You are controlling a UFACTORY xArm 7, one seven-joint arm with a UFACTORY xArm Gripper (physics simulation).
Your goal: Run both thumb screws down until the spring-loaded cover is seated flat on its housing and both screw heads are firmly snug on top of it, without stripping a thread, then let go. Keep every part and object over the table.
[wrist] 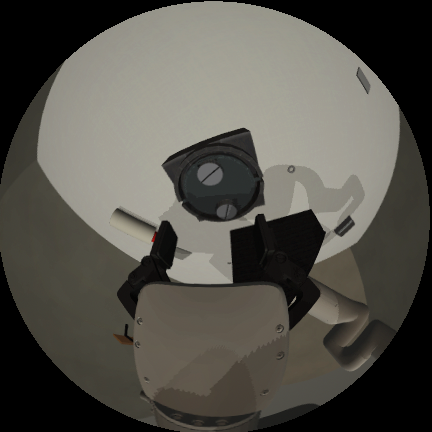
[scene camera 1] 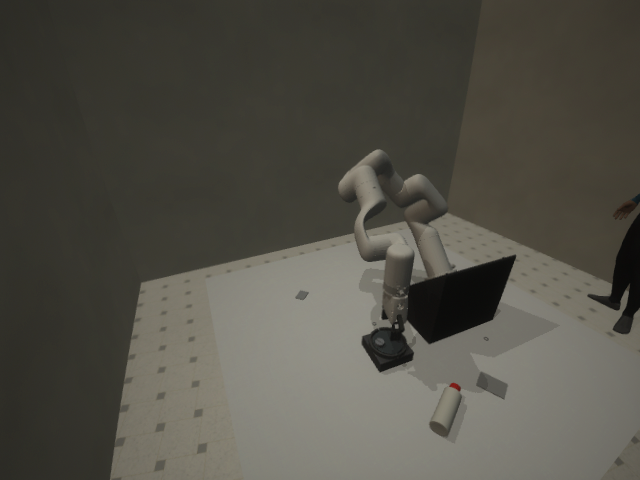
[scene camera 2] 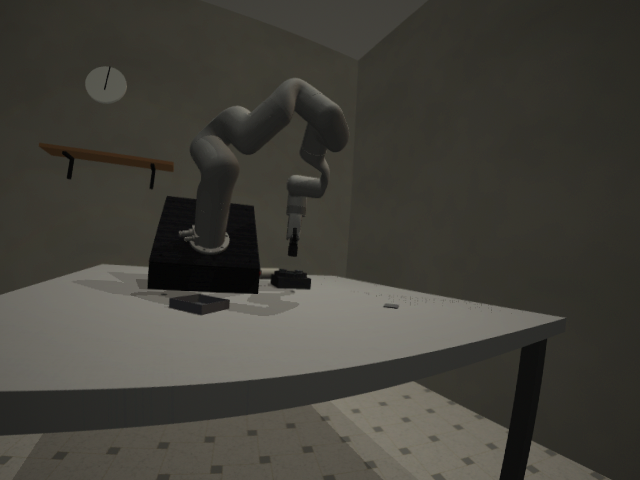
Labels:
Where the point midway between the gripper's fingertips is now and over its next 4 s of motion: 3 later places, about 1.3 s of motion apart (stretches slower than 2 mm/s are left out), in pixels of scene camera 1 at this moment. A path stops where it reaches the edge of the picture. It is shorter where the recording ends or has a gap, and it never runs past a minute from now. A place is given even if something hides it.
My gripper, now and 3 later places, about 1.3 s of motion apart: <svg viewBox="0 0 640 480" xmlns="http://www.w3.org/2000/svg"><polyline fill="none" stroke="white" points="390,328 384,338 380,342 379,342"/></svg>

